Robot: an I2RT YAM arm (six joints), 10 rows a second.
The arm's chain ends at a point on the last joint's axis. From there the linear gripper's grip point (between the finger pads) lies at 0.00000 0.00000 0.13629 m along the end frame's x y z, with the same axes.
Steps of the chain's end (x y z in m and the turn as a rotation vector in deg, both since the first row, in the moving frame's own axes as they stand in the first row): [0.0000, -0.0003, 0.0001, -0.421, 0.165, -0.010]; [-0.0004, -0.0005, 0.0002, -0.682, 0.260, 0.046]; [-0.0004, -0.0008, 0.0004, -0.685, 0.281, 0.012]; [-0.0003, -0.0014, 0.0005, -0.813, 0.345, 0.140]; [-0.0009, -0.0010, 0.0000, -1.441, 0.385, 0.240]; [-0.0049, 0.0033, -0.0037, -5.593, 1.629, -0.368]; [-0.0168, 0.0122, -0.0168, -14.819, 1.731, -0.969]
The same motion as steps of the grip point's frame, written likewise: [0.0004, 0.0007, 0.0001, -0.421, 0.165, -0.010]; [0.0002, 0.0011, 0.0002, -0.682, 0.260, 0.046]; [0.0003, 0.0008, 0.0004, -0.685, 0.281, 0.012]; [0.0005, 0.0005, 0.0005, -0.813, 0.345, 0.140]; [0.0000, 0.0024, 0.0000, -1.441, 0.385, 0.240]; [-0.0010, 0.0166, -0.0044, -5.593, 1.629, -0.368]; [-0.0124, 0.0470, -0.0214, -14.819, 1.731, -0.969]
